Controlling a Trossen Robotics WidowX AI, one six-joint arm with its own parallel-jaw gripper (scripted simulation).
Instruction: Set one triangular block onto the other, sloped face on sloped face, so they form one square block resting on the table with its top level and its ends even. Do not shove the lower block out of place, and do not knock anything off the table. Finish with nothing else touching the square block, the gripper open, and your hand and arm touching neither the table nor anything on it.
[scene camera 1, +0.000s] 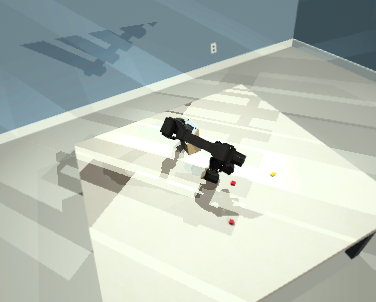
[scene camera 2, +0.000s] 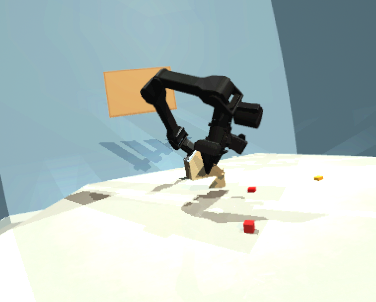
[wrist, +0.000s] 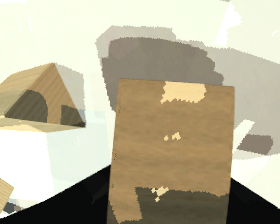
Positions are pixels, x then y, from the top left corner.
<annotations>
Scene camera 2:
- my gripper: 209, 172
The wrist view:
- my gripper: 166, 177
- triangular block: 172, 148, held by my gripper
</annotations>
